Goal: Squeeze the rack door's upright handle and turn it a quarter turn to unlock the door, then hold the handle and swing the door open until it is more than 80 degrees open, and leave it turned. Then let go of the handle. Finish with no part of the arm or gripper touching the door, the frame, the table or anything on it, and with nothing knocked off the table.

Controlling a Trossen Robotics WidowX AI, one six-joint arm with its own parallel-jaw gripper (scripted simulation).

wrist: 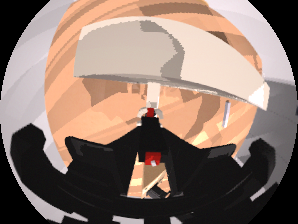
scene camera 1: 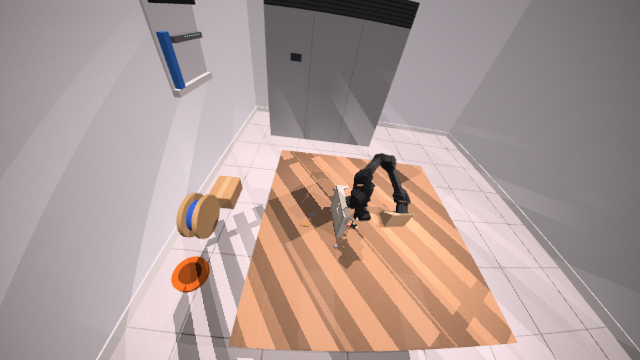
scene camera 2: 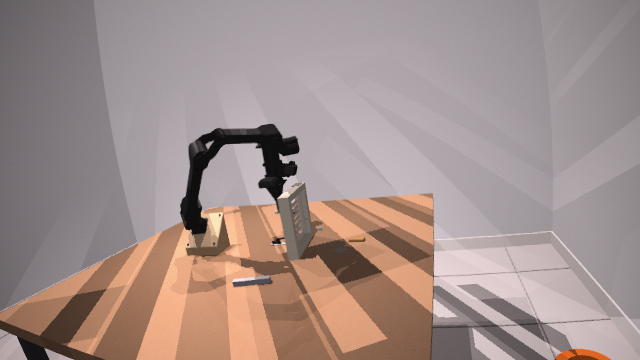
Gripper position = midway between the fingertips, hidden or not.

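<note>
There's a rack door (wrist: pixel 153 85) to be seen, and so is the gripper (scene camera 2: pixel 279 201). You'd also find the gripper in the wrist view (wrist: pixel 150 129).
</note>
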